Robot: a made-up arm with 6 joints.
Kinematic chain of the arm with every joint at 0, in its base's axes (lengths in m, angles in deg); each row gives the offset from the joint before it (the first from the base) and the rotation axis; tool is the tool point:
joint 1: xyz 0 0 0.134 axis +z
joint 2: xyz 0 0.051 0 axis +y
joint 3: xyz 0 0 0.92 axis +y
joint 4: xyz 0 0 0.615 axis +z
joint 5: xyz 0 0 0 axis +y
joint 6: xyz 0 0 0.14 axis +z
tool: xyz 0 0 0
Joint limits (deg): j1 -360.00..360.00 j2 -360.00..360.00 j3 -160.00..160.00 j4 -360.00..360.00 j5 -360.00..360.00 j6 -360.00..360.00
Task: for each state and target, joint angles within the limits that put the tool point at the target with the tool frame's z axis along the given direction. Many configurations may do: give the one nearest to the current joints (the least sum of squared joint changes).
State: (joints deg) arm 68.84 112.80 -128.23 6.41 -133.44 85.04
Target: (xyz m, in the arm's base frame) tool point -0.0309 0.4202 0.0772 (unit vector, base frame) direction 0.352 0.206 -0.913
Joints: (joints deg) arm 94.24 111.53 -159.89 33.04 -137.80 85.04
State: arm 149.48 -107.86 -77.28 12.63 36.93 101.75
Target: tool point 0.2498 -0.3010 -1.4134 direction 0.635 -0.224 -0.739
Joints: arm 130.17 -155.02 -32.32 -26.94 48.79 101.75
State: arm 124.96 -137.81 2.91 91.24 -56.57 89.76
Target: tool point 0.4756 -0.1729 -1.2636 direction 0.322 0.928 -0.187
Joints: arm 150.44 -145.30 -34.68 79.57 -79.22 89.76
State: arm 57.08 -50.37 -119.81 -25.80 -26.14 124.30
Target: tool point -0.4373 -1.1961 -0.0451 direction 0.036 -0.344 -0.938
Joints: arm 71.30 -63.31 -75.23 20.54 -24.31 124.30
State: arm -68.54 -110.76 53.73 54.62 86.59 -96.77
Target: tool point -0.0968 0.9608 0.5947 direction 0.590 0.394 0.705
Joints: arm -75.63 -105.89 102.44 106.04 44.13 -96.77
